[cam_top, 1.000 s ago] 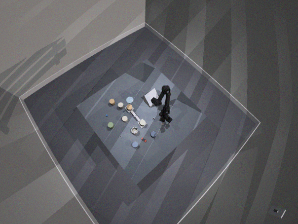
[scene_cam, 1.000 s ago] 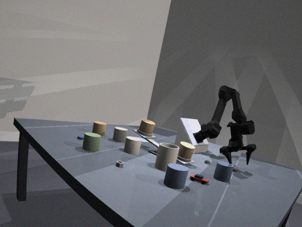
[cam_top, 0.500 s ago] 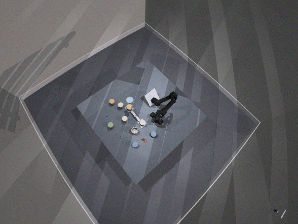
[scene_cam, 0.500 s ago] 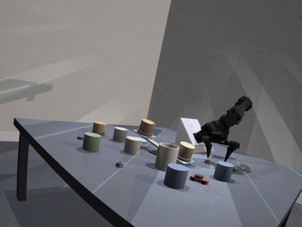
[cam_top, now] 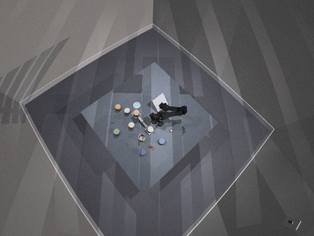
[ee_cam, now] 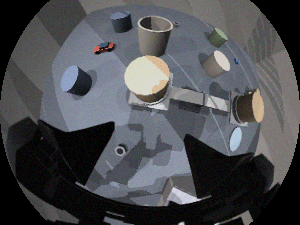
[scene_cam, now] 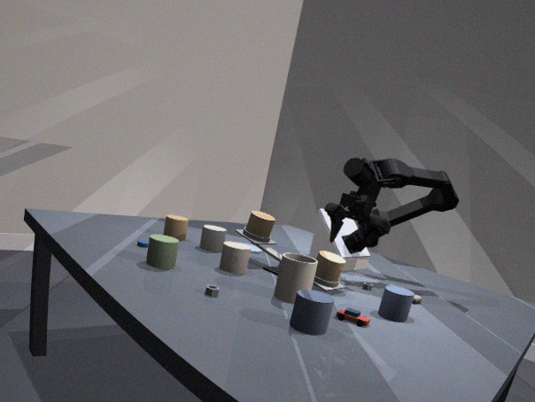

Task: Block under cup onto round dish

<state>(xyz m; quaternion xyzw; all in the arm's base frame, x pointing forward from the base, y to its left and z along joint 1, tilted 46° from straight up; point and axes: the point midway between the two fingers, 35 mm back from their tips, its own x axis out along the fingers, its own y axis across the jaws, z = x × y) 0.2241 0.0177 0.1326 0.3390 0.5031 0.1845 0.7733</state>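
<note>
Right now my gripper tip is 8 cm short of the teal block, 7 cm above it and 1 cm to the right of it. Round my gripper tip: balance beam (13 cm to the right, 7 cm below, 7 cm ahead); red toy car (21 cm ahead, 17 cm to the left, 10 cm below); pale blue round dish (36 cm to the right, 11 cm below, 4 cm behind).
</note>
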